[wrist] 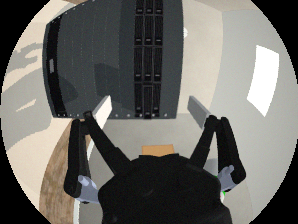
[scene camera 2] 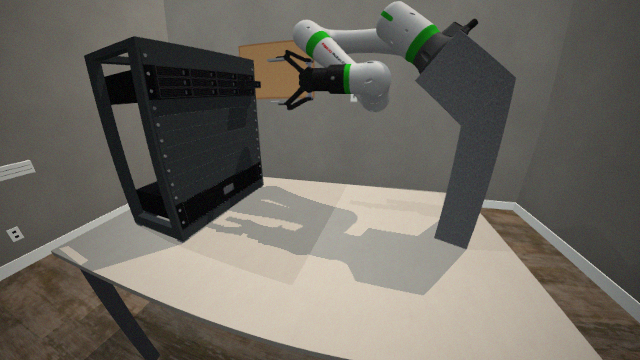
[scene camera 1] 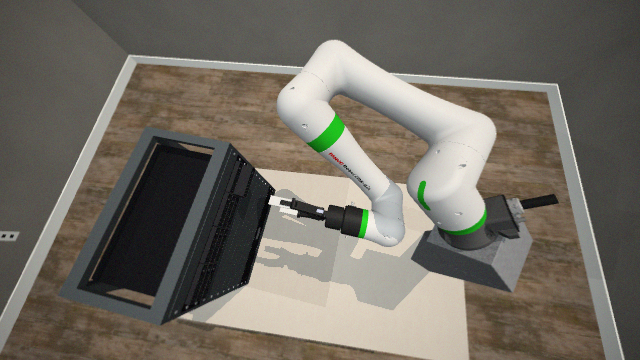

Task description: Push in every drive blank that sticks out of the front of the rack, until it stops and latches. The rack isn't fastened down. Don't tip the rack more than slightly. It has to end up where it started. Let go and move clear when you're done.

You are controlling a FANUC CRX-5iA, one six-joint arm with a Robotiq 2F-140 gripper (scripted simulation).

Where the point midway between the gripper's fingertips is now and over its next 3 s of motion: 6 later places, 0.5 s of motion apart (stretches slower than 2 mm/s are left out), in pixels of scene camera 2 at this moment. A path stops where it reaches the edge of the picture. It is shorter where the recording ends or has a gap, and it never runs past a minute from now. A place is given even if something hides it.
The gripper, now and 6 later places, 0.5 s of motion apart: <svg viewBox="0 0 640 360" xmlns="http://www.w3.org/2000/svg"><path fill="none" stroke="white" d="M269 81L268 82L266 83L263 83L260 84L258 84L253 86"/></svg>
